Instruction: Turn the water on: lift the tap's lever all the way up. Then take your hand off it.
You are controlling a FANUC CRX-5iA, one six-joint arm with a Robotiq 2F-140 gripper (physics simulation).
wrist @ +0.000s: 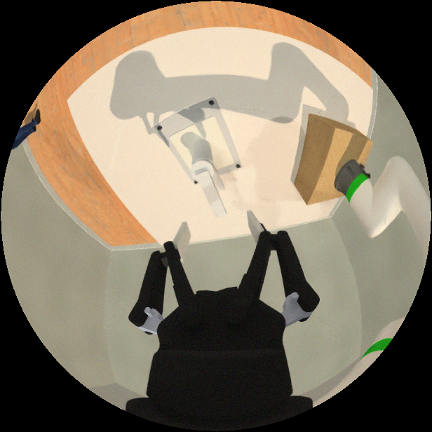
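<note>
The pale grey tap [201, 150] stands on a square plate [225, 135] with dark bolts at its corners, in the upper middle of the wrist view. Its flat, light lever [213, 195] extends from the top of the tap's body towards my gripper. From this angle I cannot tell exactly how high the lever is tilted. My gripper [217, 223] is open and empty, with its two pale fingertips wide apart. The lever's free end shows between and just beyond the fingertips, with a visible gap to each of them. Part of the spout is hidden under the lever.
A brown wooden block [320, 157] stands at the right, with the robot arm's grey and green-ringed base [356, 185] against it. The pale table top [135, 185] has a wood-coloured border [95, 175]. Part of a person in blue [25, 134] shows at the far left.
</note>
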